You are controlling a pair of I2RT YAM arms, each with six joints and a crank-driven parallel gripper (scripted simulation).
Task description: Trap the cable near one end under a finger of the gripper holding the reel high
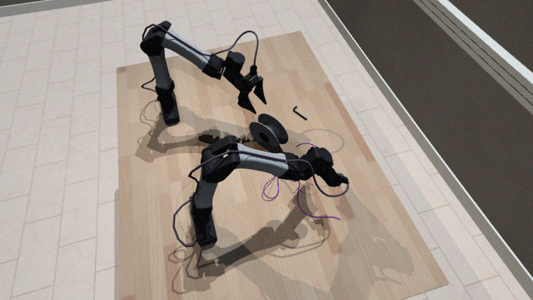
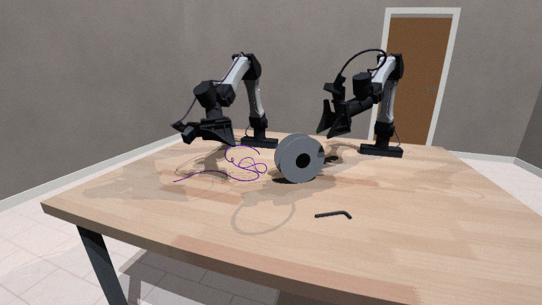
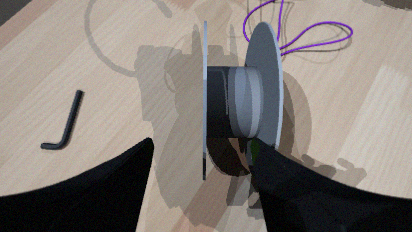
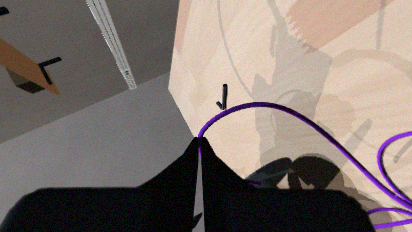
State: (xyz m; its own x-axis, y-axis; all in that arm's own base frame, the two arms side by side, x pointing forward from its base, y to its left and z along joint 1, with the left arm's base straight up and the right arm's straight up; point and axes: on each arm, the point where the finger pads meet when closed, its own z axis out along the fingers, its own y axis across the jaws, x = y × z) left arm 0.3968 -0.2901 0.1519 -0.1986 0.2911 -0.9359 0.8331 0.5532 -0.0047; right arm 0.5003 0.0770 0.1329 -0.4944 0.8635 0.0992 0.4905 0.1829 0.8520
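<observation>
Now: right hand 13 cm past the grey reel, 20 cm to the right of it and 7 cm above it. Round my right hand: black hex key: 8 cm ahead, 32 cm to the left, 16 cm below.
Right now the grey reel is 10 mm ahead of my left hand, 80 mm to the right of it and 90 mm below it. From my left hand the other things lie so: black hex key (210 mm ahead, 50 mm to the left, 170 mm below).
</observation>
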